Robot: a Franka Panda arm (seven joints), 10 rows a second.
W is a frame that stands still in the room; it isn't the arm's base.
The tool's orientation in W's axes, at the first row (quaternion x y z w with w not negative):
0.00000, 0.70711, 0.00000, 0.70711
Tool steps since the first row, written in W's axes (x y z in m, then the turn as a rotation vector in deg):
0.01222, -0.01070, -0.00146, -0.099, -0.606, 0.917
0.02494, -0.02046, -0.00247, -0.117, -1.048, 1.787
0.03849, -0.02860, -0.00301, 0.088, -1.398, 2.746
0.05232, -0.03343, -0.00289, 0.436, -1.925, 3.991
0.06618, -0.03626, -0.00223, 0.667, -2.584, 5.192
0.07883, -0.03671, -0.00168, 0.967, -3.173, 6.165
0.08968, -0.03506, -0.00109, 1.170, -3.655, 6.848
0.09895, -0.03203, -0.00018, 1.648, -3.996, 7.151
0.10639, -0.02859, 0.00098, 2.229, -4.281, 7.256
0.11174, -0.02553, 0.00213, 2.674, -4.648, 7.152
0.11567, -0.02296, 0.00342, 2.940, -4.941, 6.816
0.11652, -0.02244, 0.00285, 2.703, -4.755, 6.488
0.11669, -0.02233, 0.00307, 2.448, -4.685, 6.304
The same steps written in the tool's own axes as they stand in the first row. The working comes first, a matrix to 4 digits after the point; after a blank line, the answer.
The tool's axes in the first row as the columns of a matrix, in W's axes (used below as rounded here):
0.0000, 0.0000, 1.0000
0.0000, 1.0000, 0.0000
-1.0000, 0.0000, 0.0000

0.00146, -0.01070, 0.01222, -0.917, -0.606, -0.099
0.00247, -0.02046, 0.02494, -1.787, -1.048, -0.117
0.00301, -0.02860, 0.03849, -2.746, -1.398, 0.088
0.00289, -0.03343, 0.05232, -3.991, -1.925, 0.436
0.00223, -0.03626, 0.06618, -5.192, -2.584, 0.667
0.00168, -0.03671, 0.07883, -6.165, -3.173, 0.967
0.00109, -0.03506, 0.08968, -6.848, -3.655, 1.170
0.00018, -0.03203, 0.09895, -7.151, -3.996, 1.648
-0.00098, -0.02859, 0.10639, -7.256, -4.281, 2.229
-0.00213, -0.02553, 0.11174, -7.152, -4.648, 2.674
-0.00342, -0.02296, 0.11567, -6.816, -4.941, 2.940
-0.00285, -0.02244, 0.11652, -6.488, -4.755, 2.703
-0.00307, -0.02233, 0.11669, -6.304, -4.685, 2.448

